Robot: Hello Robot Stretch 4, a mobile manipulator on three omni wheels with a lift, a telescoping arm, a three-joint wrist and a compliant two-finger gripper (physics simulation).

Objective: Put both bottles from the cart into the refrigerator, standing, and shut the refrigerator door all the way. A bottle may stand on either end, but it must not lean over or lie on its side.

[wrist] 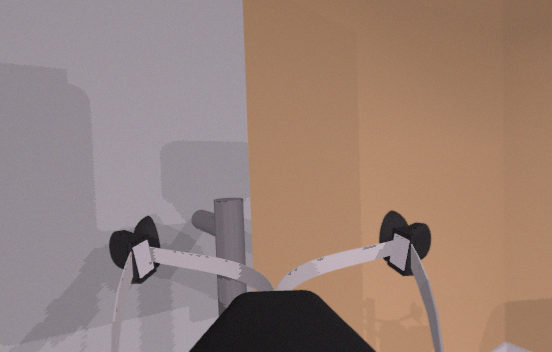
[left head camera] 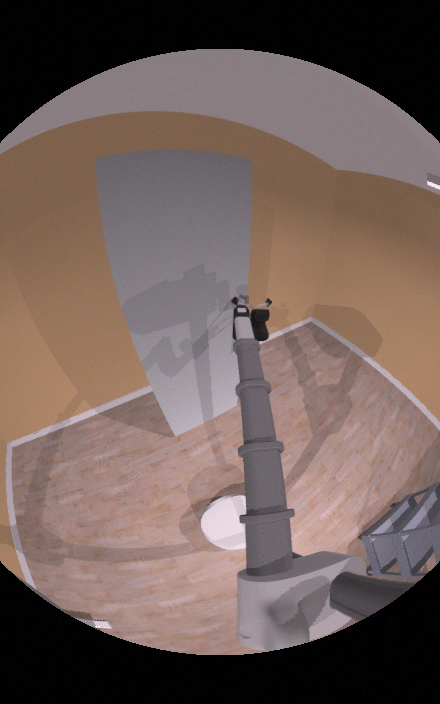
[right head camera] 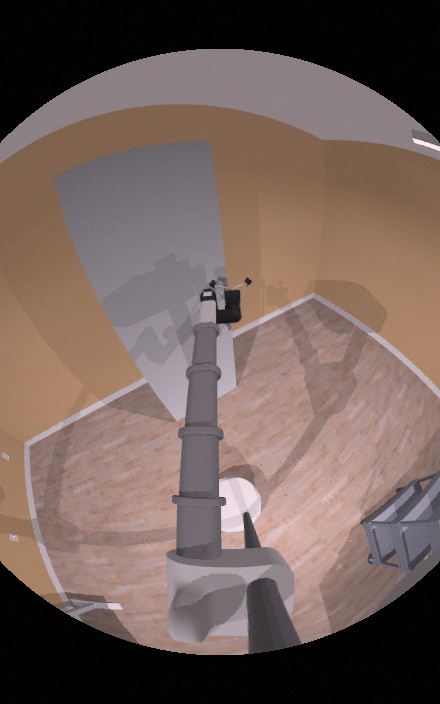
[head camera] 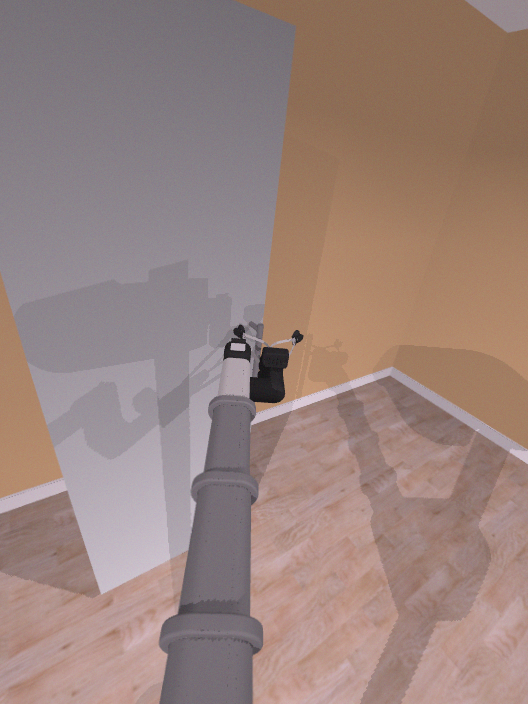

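Pixels of known places: gripper, fingertip midpoint: [wrist: 274,234] [left head camera: 251,298] [right head camera: 230,280] [head camera: 269,330]; robot's base, origin of the base link: [left head camera: 231,520] [right head camera: 231,502].
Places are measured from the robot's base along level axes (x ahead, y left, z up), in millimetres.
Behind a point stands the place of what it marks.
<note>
The refrigerator [head camera: 159,170] @[z 1503, x 860, y 185 mm] [left head camera: 176,218] @[z 1515, x 837, y 223 mm] [right head camera: 145,207] @[z 1536, x 855, y 194 mm] [wrist: 165,75] @[z 1214, x 985, y -23 mm] shows as a tall grey front against the wall. No door gap shows, but I cannot tell whether the door is fully shut. Its grey vertical bar handle [wrist: 229,240] @[z 1098, x 940, y -70 mm] is near the right edge of the front. My gripper [head camera: 268,333] @[z 1093, x 975, y -99 mm] [left head camera: 251,301] @[z 1093, x 975, y -99 mm] [right head camera: 230,282] @[z 1093, x 975, y -99 mm] [wrist: 274,234] @[z 1093, x 975, y -99 mm] is open and empty in front of that edge. In the wrist view the handle appears between the two fingers, left of the middle; contact does not show. The bottles do not show.
The grey-blue cart [left head camera: 398,550] [right head camera: 402,545] stands at the lower right, partly cut off. A white round disc [left head camera: 223,521] @[z 188, x 5, y 58 mm] [right head camera: 239,503] @[z 187, x 2, y -62 mm] is low beside the arm. Tan walls with white baseboards meet in a corner right of the refrigerator. The arm is extended far out.
</note>
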